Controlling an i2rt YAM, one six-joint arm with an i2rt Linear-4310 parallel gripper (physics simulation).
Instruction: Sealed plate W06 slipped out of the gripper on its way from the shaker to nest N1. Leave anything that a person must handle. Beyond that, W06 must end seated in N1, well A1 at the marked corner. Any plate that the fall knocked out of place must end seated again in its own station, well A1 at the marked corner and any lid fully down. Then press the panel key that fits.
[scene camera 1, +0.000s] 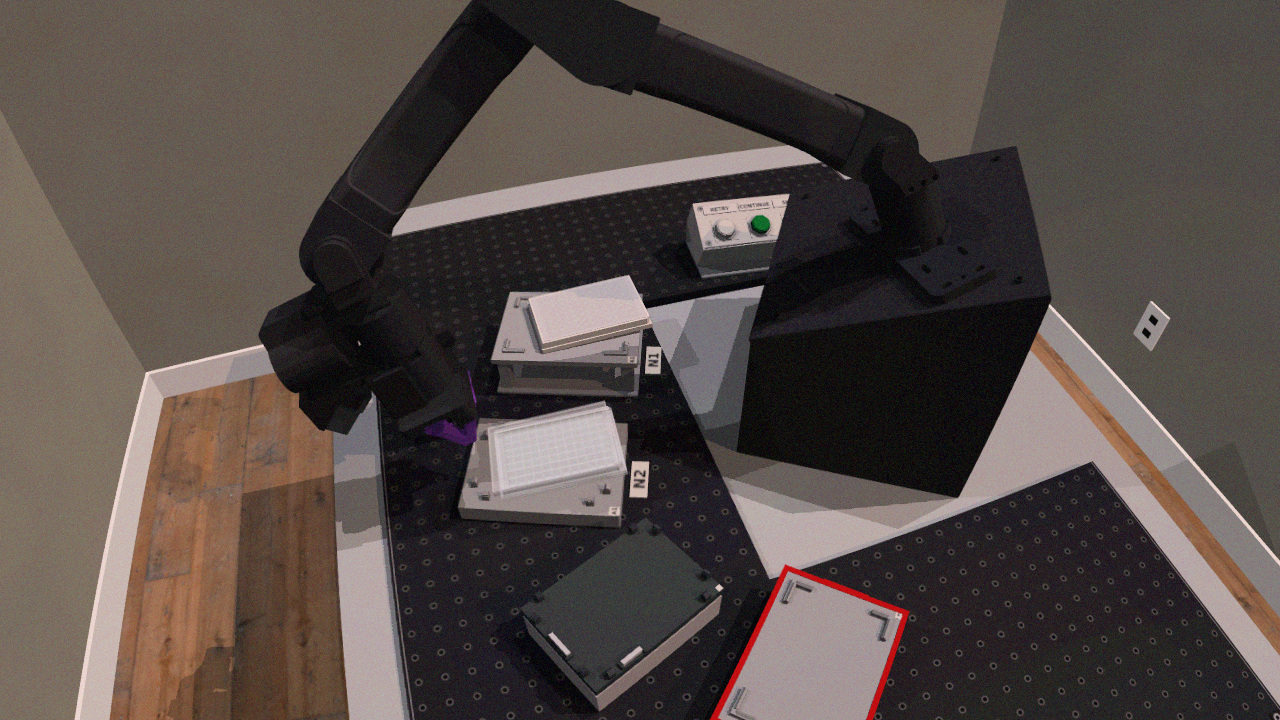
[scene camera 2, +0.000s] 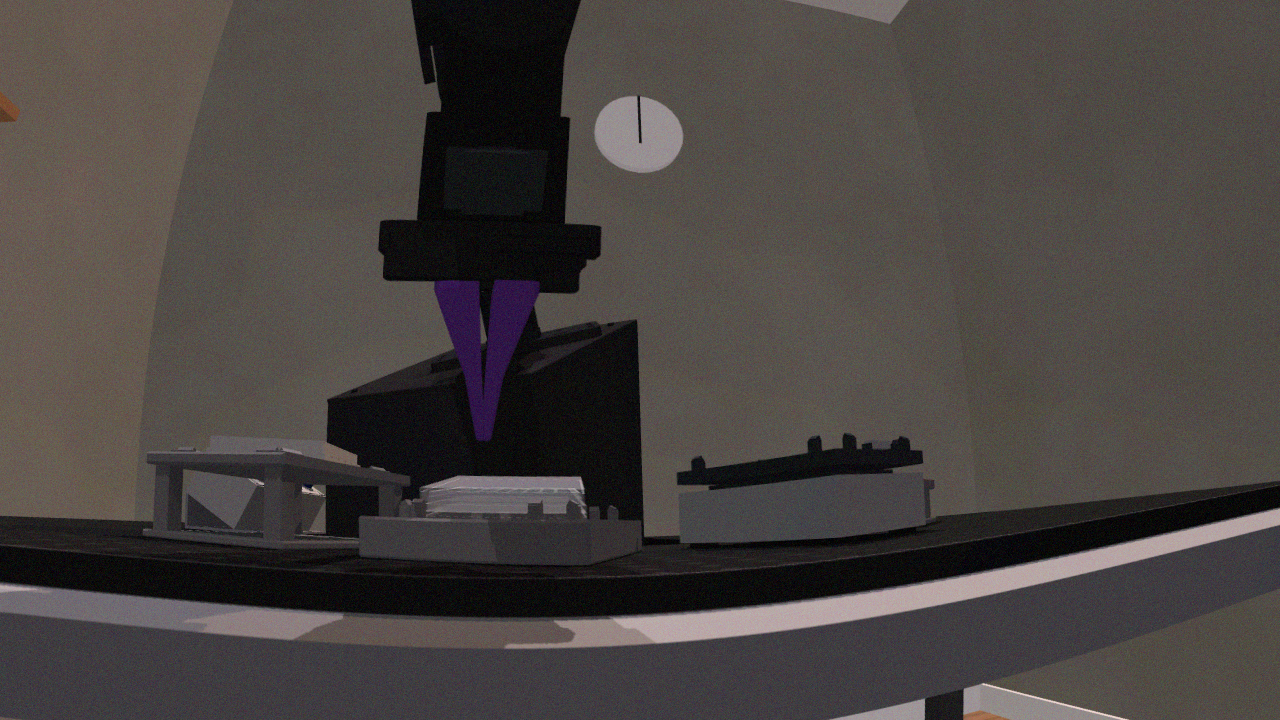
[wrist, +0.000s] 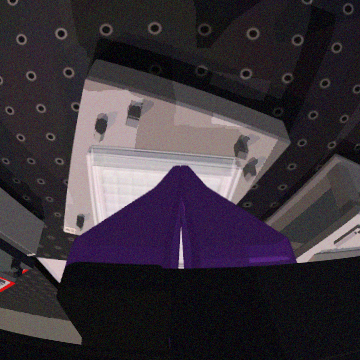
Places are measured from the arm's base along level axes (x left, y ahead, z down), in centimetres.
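Where they show: gripper, between the fingertips: (scene camera 1: 470, 441) (scene camera 2: 483, 439) (wrist: 180, 177); arm's base, origin of its link: (scene camera 1: 918, 244) (scene camera 2: 516, 349).
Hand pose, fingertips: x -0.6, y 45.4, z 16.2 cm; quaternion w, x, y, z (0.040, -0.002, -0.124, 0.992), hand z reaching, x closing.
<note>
Each offset is from my fingertips to the top centre of the thing. "*": to the spot under its first point.
My gripper (scene camera 1: 458, 435) (scene camera 2: 484, 438) (wrist: 180, 177) is shut and empty, its purple fingertips above the far-left side of nest N2. A white sealed plate @(dx -15.8, dy -15.2, dz -1.2 cm) (scene camera 1: 588, 311) (scene camera 2: 277, 446) lies skewed on nest N1 @(* dx -16.9, dy -7.0, dz +0.6 cm) (scene camera 1: 517, 324) (scene camera 2: 210, 462), overhanging its right side. A clear-lidded plate @(dx +1.1, dy -7.9, dz +0.7 cm) (scene camera 1: 556, 449) (scene camera 2: 503, 492) (wrist: 125, 186) sits skewed on nest N2 @(dx +1.4, dy -6.9, dz +2.9 cm) (scene camera 1: 541, 510) (scene camera 2: 465, 540) (wrist: 165, 127), off its corner posts. The lid lies over the plate; whether it is fully down I cannot tell. The panel @(dx -29.9, dy -43.7, dz -2.4 cm) (scene camera 1: 735, 259) shows a white RETRY key @(dx -28.0, dy -36.1, dz -1.5 cm) (scene camera 1: 725, 228) and a green CONTINUE key @(dx -27.8, dy -41.1, dz -1.5 cm) (scene camera 1: 759, 224); its right part is hidden.
A dark-topped device @(* dx +20.4, dy -11.1, dz +0.5 cm) (scene camera 1: 626, 600) (scene camera 2: 801, 505) with corner posts stands beyond N2. A red-bordered flat station @(dx +30.1, dy -24.9, dz +1.4 cm) (scene camera 1: 810, 667) with corner brackets lies beside it. The large black arm base (scene camera 1: 859, 394) (scene camera 2: 572, 411) stands behind the nests and partly covers the panel.
</note>
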